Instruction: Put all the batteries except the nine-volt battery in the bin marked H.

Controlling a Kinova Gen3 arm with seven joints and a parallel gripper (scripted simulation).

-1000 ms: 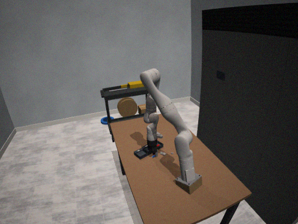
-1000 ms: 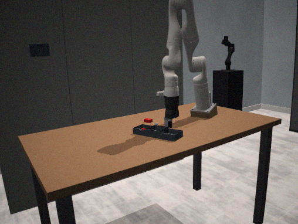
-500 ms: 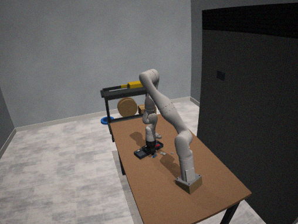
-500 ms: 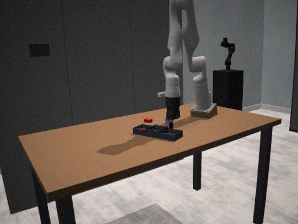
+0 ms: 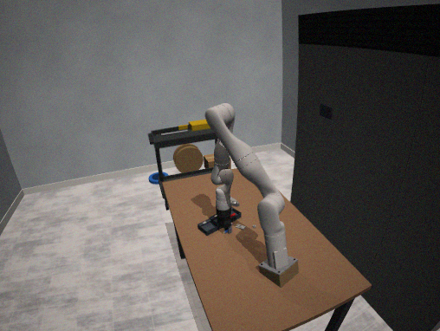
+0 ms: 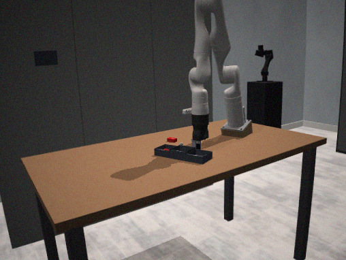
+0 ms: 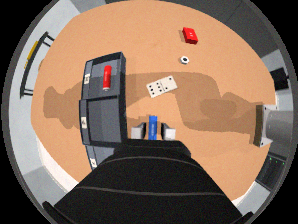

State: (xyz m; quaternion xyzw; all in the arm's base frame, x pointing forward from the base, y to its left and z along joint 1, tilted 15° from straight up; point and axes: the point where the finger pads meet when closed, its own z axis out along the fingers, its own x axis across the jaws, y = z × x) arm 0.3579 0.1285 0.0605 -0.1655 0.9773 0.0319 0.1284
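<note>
Now: the blue battery 10 mm below my hand. Round my hand: red piece 120 mm ahead, 50 mm to the right, 10 mm below; then long bin 90 mm ahead, 20 mm to the left; then white piece 10 mm ahead, 80 mm to the right, 10 mm below.
</note>
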